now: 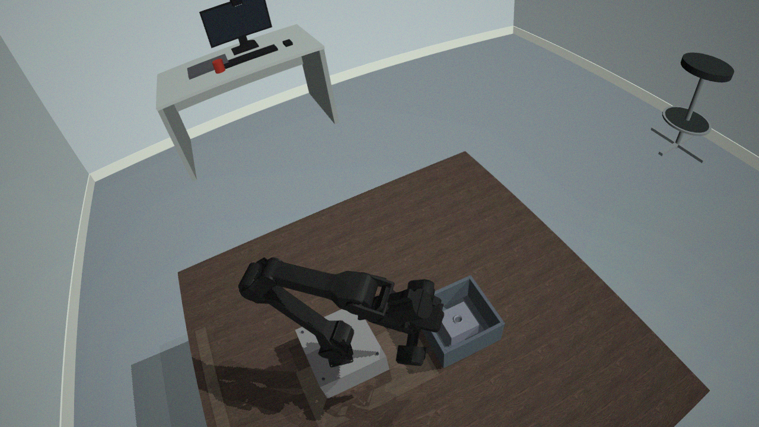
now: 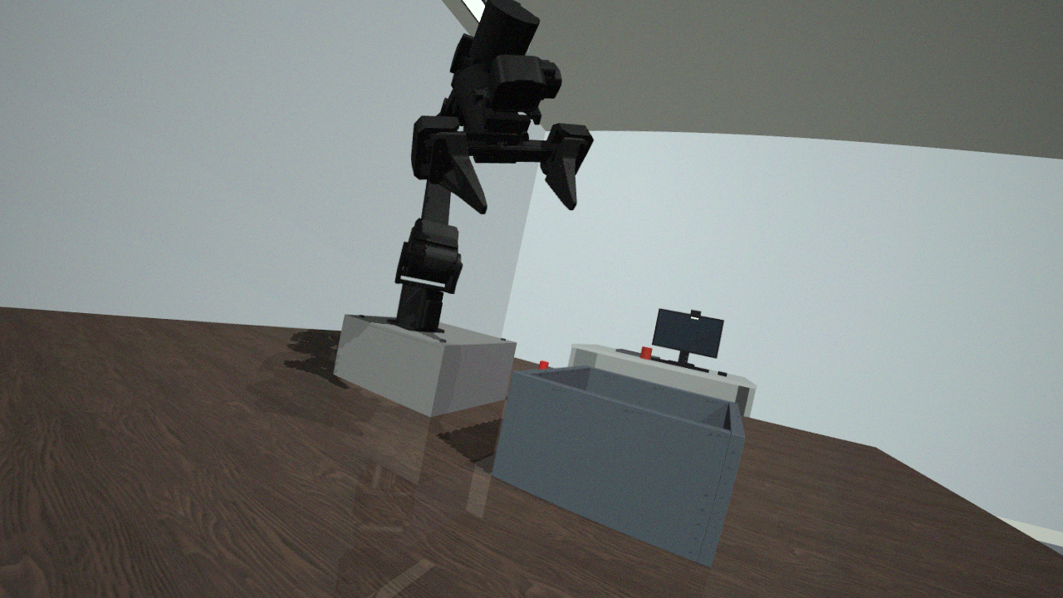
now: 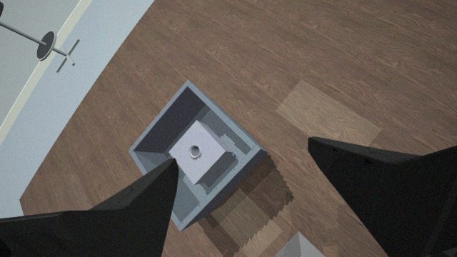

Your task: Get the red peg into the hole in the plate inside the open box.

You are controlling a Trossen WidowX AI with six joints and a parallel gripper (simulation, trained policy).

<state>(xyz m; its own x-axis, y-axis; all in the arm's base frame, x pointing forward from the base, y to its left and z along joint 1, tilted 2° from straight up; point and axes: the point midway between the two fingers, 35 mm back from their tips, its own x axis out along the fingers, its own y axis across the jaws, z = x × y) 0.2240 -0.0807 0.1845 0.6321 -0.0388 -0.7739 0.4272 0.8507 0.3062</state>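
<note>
The red peg lies 240 mm to the left of my gripper tip, 210 mm below it and 110 mm behind it. From my gripper tip the other things lie so: grey box (220 mm below, 110 mm to the left, 100 mm ahead); light grey plate (200 mm below, 110 mm to the left, 100 mm ahead).
</note>
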